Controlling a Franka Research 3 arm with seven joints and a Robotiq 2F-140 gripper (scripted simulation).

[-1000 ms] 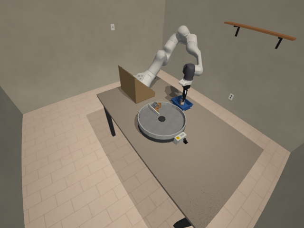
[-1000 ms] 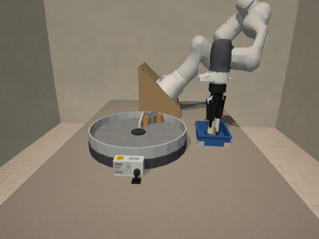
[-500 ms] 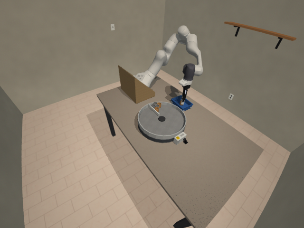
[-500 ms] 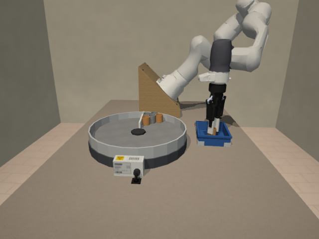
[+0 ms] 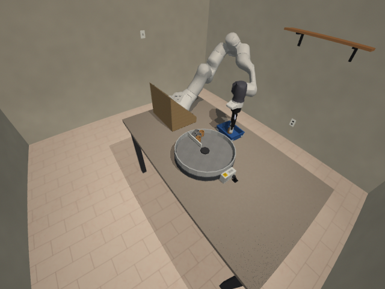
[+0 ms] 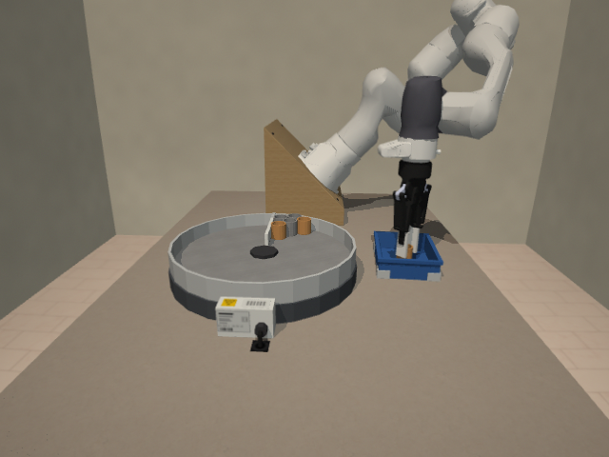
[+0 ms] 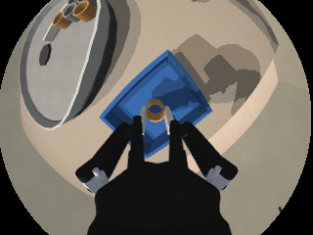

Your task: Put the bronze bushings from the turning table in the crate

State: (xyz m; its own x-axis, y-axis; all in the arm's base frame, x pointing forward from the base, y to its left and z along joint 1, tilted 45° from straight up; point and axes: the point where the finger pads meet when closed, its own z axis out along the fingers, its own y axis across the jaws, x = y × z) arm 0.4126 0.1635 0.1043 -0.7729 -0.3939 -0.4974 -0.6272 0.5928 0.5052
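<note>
Now: hand 40 mm above the blue crate. Round my hand: grey turning table 40 mm ahead, 350 mm to the right, 10 mm below.
</note>
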